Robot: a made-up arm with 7 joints.
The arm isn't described. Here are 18 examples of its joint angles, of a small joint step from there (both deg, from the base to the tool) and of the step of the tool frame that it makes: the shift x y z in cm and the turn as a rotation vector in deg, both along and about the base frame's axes.
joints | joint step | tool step
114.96 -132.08 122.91 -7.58 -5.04 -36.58 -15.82 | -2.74 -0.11 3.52 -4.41 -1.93 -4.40 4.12 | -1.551 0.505 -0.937 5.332 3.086 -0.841
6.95 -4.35 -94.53 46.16 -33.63 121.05 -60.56 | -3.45 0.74 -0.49 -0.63 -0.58 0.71 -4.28 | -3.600 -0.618 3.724 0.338 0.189 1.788
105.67 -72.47 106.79 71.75 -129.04 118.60 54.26 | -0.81 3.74 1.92 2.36 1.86 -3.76 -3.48 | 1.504 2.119 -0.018 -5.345 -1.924 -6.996
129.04 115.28 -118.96 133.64 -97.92 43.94 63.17 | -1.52 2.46 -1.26 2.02 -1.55 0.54 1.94 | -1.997 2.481 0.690 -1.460 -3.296 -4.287
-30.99 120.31 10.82 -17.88 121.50 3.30 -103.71 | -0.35 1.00 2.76 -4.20 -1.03 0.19 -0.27 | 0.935 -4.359 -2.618 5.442 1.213 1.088
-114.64 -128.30 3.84 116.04 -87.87 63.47 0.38 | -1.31 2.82 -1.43 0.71 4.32 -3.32 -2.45 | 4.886 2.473 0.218 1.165 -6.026 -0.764
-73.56 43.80 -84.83 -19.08 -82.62 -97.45 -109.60 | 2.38 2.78 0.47 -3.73 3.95 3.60 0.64 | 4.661 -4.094 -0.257 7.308 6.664 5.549
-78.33 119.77 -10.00 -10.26 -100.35 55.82 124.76 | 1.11 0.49 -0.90 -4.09 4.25 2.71 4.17 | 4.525 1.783 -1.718 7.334 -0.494 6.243
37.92 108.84 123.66 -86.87 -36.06 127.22 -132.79 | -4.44 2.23 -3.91 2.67 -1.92 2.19 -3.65 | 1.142 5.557 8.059 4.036 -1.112 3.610
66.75 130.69 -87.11 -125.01 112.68 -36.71 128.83 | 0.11 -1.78 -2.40 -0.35 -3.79 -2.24 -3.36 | -1.419 1.134 7.486 6.865 -2.610 -1.638
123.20 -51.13 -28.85 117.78 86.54 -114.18 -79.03 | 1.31 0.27 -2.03 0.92 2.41 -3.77 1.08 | -2.962 -3.758 2.933 -4.978 2.952 0.039
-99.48 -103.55 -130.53 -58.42 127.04 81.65 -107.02 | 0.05 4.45 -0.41 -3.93 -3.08 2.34 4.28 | 2.558 2.237 -1.240 2.683 -0.704 5.685
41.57 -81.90 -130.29 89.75 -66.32 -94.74 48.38 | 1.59 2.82 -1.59 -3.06 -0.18 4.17 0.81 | 0.504 -0.359 -0.703 -3.780 -1.479 0.769
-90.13 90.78 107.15 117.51 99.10 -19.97 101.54 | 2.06 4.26 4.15 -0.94 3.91 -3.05 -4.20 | 8.184 2.309 -1.499 5.375 -1.729 4.736
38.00 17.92 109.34 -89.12 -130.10 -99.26 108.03 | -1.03 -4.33 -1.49 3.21 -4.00 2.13 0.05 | -2.565 -1.325 3.852 -1.549 4.474 1.818
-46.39 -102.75 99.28 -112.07 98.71 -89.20 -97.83 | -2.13 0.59 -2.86 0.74 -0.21 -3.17 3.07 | 1.859 0.003 3.614 5.072 0.066 -1.309
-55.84 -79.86 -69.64 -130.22 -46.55 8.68 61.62 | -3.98 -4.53 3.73 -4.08 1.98 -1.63 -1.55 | 4.557 -4.927 -4.795 -4.867 -7.368 -2.182
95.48 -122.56 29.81 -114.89 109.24 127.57 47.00 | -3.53 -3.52 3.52 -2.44 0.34 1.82 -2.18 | 1.980 1.586 4.241 4.348 -2.602 0.706
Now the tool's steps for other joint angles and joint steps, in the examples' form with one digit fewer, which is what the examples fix.
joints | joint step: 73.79 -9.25 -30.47 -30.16 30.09 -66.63 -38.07 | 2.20 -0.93 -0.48 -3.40 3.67 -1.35 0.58
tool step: -4.04 2.04 -1.76 1.68 -0.50 -3.19
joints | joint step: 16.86 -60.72 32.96 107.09 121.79 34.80 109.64 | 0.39 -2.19 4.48 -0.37 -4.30 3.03 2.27
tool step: -2.47 10.98 3.14 -3.32 -3.54 6.82
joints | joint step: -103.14 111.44 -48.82 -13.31 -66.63 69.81 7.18 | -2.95 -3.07 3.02 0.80 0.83 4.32 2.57
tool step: 0.93 1.57 -1.83 2.63 0.29 1.54
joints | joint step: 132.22 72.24 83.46 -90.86 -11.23 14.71 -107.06 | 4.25 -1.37 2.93 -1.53 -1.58 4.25 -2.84
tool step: -5.90 -0.64 0.88 5.25 2.75 2.78
